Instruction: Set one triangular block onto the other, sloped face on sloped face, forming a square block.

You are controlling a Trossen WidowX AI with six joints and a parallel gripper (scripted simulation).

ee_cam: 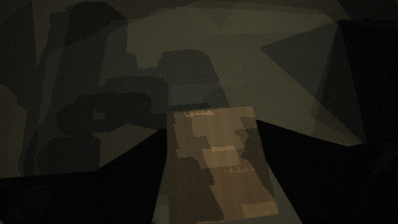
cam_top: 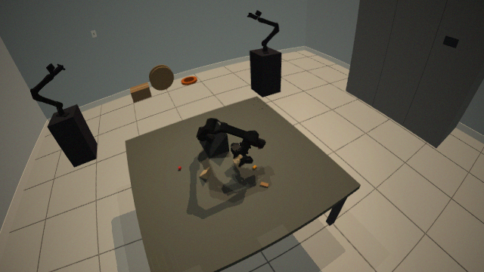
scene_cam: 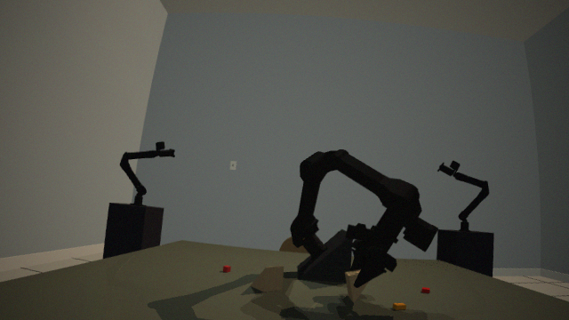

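My gripper tip is now 2 cm to the right of the triangular block. Round my gripper tip: red cube: 18 cm behind, 34 cm to the right, 3 cm below; then orange cube: 6 cm ahead, 10 cm to the left, 3 cm below; then tan piece: 21 cm ahead, 8 cm to the left, 4 cm below.
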